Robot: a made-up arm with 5 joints.
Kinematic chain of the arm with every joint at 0, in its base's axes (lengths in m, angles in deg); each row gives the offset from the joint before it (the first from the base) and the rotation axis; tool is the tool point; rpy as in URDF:
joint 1: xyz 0.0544 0 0.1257 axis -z
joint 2: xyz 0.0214 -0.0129 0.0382 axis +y
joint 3: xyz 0.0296 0 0.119 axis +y
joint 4: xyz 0.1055 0 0.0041 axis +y
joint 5: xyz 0.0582 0.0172 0 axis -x
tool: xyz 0 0 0 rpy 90 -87.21 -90
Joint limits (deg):
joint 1: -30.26..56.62
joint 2: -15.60..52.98
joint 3: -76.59..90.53
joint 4: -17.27..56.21
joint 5: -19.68..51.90
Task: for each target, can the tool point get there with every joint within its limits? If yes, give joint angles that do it. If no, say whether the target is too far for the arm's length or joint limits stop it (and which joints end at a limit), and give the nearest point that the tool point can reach.
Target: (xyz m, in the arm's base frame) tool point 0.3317 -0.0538 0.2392
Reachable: yes | joints 11.85 38.55 -35.73 -4.56 44.37
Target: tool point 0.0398 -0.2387 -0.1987
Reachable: no: too far | nearest point 0.1442 -0.1285 0.0497 | short by 0.291 m
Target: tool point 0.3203 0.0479 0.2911
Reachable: yes | joints -9.31 34.41 -46.39 -7.94 -0.21
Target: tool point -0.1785 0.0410 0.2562
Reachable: no: joint limits stop it (at a limit: joint 1, joint 2, joint 3, joint 4) | nearest point 0.0497 0.0022 0.1655 | short by 0.249 m
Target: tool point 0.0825 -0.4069 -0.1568
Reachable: no: too far | nearest point 0.1782 -0.1800 0.0714 | short by 0.336 m
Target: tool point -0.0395 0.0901 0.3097
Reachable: no: joint limits stop it (at a limit: joint 2, joint 3, joint 4) | nearest point 0.0468 0.0073 0.4466 | short by 0.182 m
